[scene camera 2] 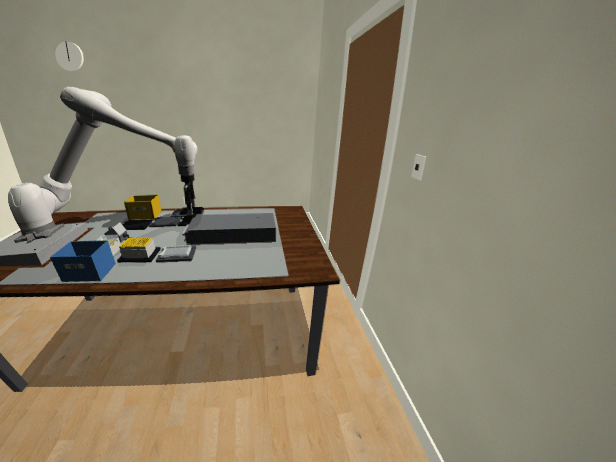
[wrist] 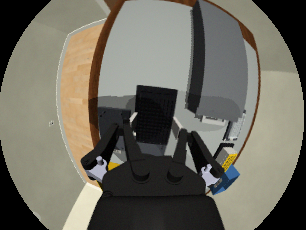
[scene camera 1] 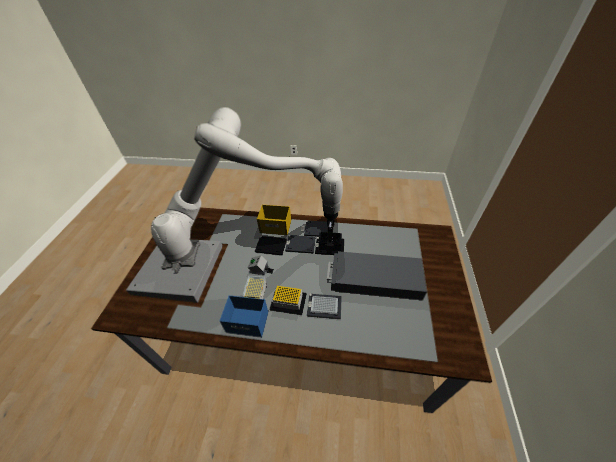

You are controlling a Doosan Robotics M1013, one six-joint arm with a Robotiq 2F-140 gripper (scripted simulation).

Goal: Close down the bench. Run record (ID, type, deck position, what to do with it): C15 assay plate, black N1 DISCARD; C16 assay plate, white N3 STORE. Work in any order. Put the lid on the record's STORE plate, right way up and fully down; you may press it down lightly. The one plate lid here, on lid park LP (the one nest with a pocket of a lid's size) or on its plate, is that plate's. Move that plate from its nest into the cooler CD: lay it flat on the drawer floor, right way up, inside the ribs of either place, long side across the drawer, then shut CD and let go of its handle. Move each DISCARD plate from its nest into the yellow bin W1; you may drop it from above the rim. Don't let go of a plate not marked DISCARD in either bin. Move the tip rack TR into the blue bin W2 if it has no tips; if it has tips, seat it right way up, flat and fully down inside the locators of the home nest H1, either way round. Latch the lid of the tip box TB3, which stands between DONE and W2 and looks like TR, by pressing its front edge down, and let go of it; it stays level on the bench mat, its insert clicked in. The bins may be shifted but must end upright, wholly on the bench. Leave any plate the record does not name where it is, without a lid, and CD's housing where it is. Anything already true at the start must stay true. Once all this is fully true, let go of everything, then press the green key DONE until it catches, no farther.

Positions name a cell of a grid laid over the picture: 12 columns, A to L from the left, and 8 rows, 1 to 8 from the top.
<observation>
I see my gripper (wrist: G5), a cooler CD (scene camera 1: H5), a yellow bin W1 (scene camera 2: C4), a blue bin W2 (scene camera 2: B5) and a black plate (wrist: G5).
The cooler CD shows as well in scene camera 2 (scene camera 2: E4). The blue bin W2 also shows in scene camera 1 (scene camera 1: E6).
</observation>
